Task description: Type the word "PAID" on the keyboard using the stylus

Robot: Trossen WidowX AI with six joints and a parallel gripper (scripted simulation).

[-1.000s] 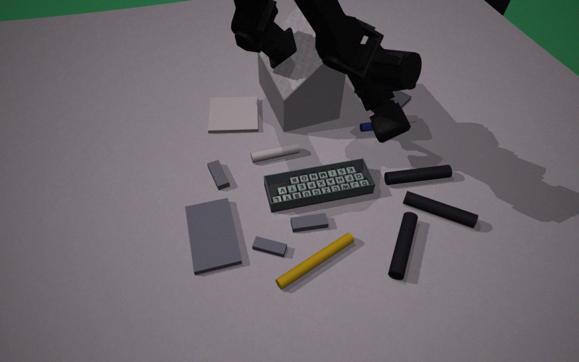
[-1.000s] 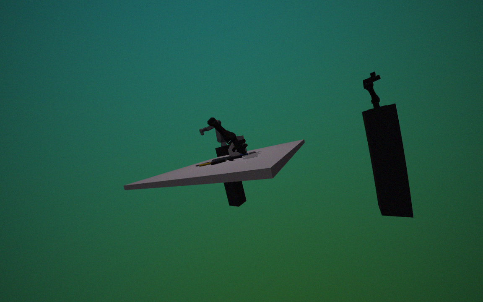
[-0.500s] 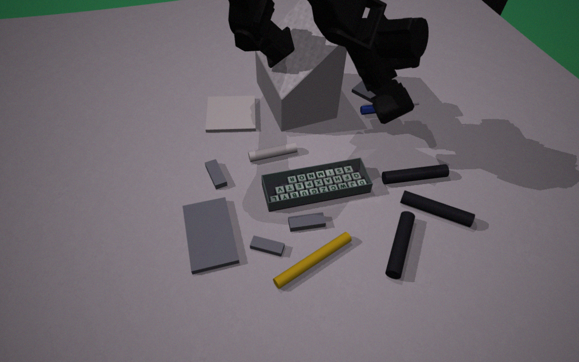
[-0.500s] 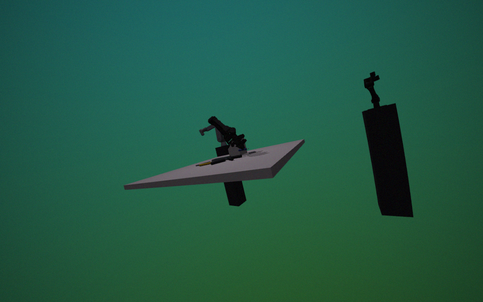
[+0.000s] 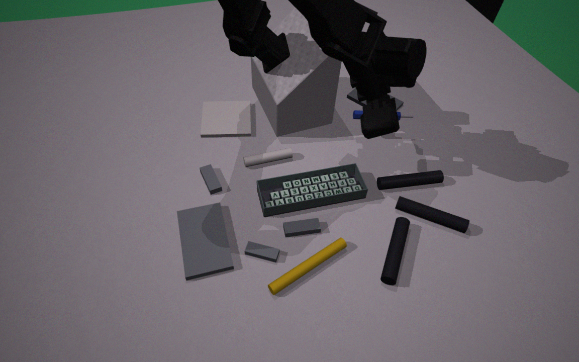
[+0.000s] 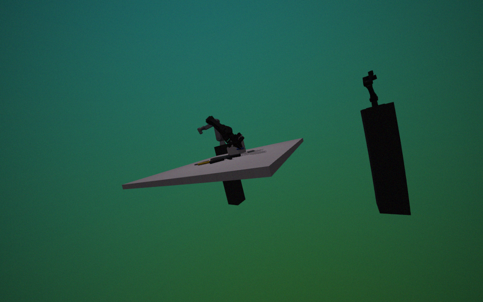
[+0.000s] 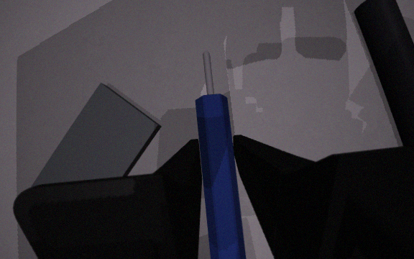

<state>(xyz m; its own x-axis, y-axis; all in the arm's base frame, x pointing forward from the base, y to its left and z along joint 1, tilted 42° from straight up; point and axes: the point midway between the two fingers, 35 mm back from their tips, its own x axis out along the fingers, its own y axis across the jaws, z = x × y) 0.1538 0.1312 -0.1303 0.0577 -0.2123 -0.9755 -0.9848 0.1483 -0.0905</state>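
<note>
The grey slab lies 11 cm behind my gripper tip, 2 cm to the left of it and 5 cm below it. From my gripper tip the other things lie so: stylus: 1 cm to the left; yellow cylinder: 27 cm ahead, 22 cm to the right, 4 cm below; pale cylinder: 3 cm ahead, 25 cm to the right, 4 cm below.
</note>
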